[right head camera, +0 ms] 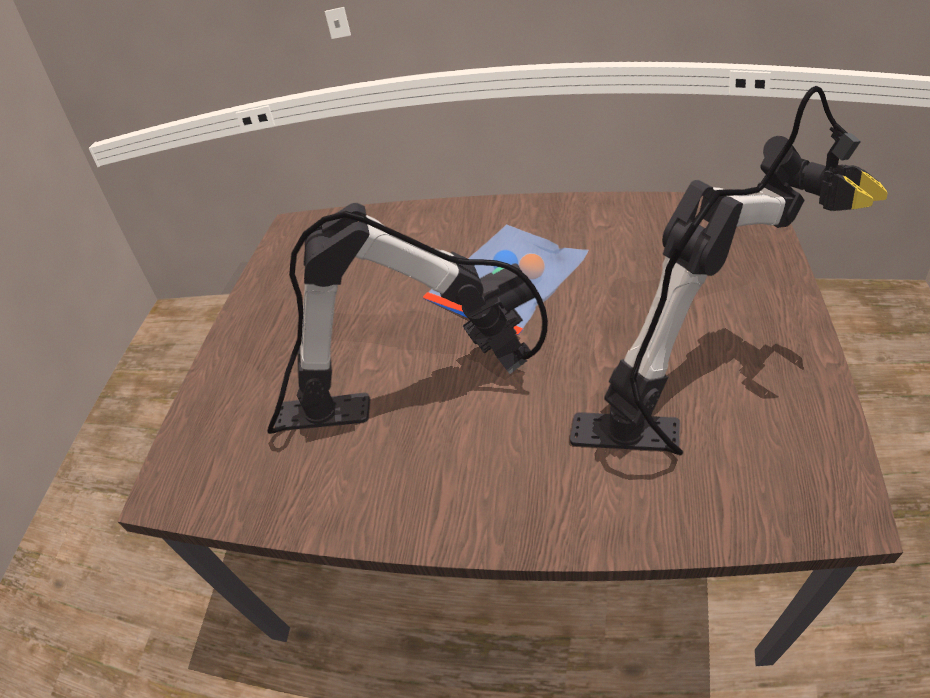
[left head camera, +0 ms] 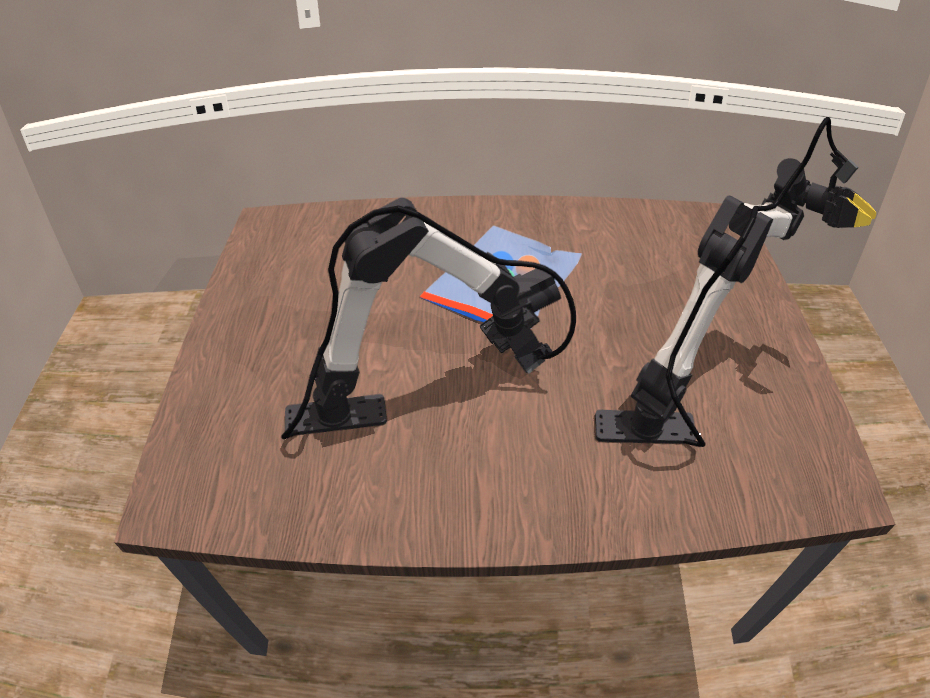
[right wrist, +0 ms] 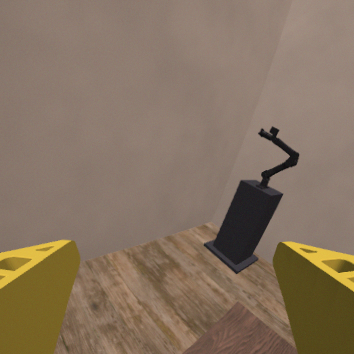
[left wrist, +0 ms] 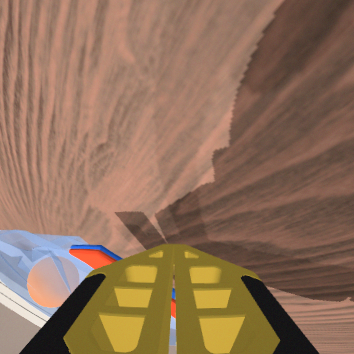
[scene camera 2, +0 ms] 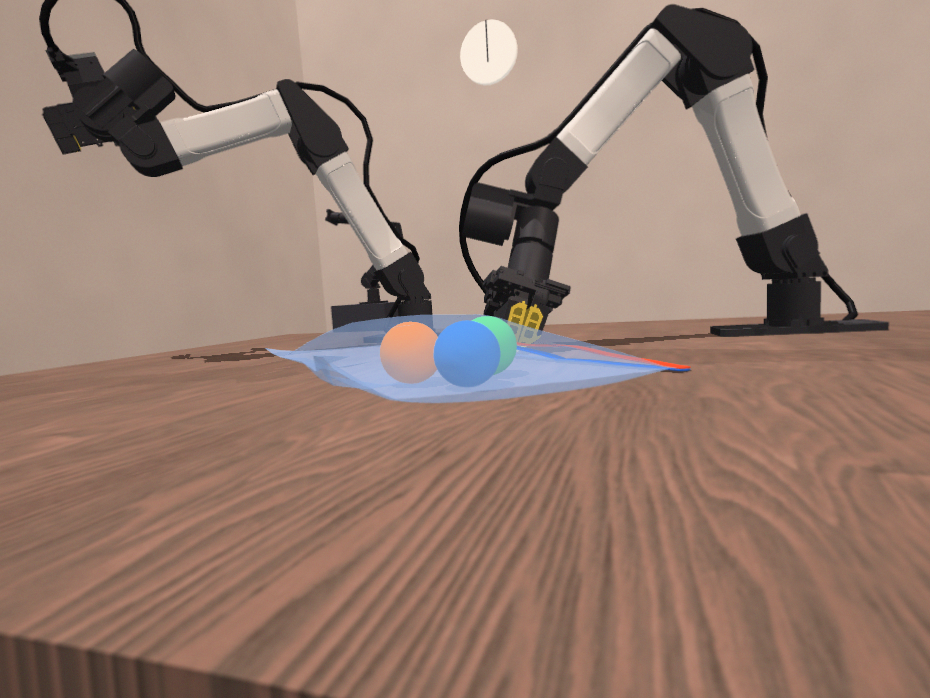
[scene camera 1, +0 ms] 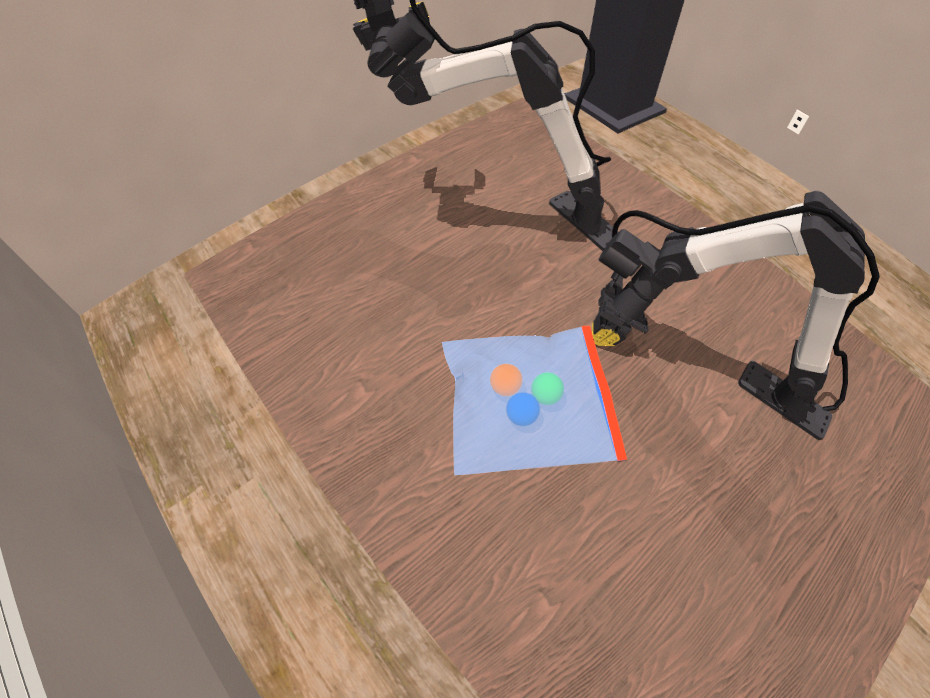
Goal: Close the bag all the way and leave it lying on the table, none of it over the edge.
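The pale blue see-through bag (left head camera: 492, 240) (right head camera: 567, 266) (scene camera 1: 480, 443) (scene camera 2: 420, 392) lies flat on the table, clear of its edges. An orange ball (scene camera 1: 505, 380), a green ball (scene camera 1: 547, 388) and a blue ball (scene camera 1: 522, 409) are inside. Its red strip (left head camera: 450, 303) (scene camera 1: 603, 394) (left wrist: 92, 257) runs along the mouth over a blue strip (scene camera 2: 555, 356); the two stand apart along part of it in scene camera 2. My left gripper (scene camera 1: 605, 338) (scene camera 2: 525, 323) (left wrist: 173, 252) is shut beside the strip's upper end in scene camera 1, holding nothing visible. My right gripper (left head camera: 869, 214) (right wrist: 176, 252) is open, far from the bag.
The wooden table (left head camera: 465, 510) (scene camera 1: 525, 586) carries both arm bases (left head camera: 364, 411) (left head camera: 608, 426). The right arm reaches high past the table's right side in the left head camera. A dark pedestal (scene camera 1: 627, 60) (right wrist: 245, 225) stands on the floor beyond the table.
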